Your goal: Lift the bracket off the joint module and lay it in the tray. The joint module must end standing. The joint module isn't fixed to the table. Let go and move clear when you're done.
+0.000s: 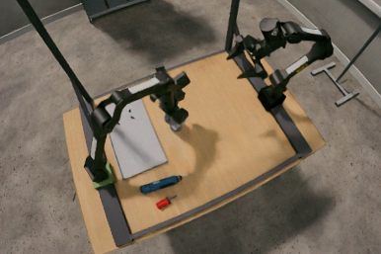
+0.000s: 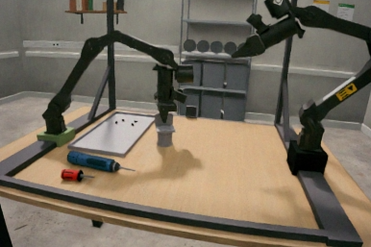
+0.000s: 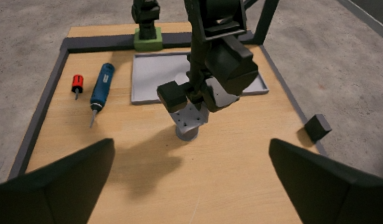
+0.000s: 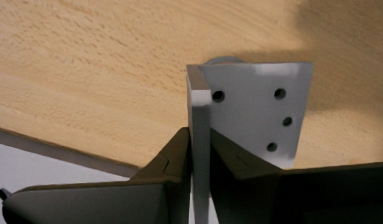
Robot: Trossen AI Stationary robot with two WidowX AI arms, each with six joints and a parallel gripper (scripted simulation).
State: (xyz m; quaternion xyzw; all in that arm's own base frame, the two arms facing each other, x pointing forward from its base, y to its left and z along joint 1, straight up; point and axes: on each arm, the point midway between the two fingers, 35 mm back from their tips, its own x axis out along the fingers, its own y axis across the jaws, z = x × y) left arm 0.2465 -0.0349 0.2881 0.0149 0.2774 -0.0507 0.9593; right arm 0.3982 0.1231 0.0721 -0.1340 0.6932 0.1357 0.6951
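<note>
Now: the tray 20 cm to the right of my right hand, 10 cm below it and 4 cm behind it. The rest, counted from my right hand: grey joint module 8 cm below, 3 cm ahead, 1 cm to the left; then bracket 4 cm below, 3 cm ahead, 1 cm to the left; then red screwdriver 34 cm ahead, 18 cm to the right, 10 cm below.
</note>
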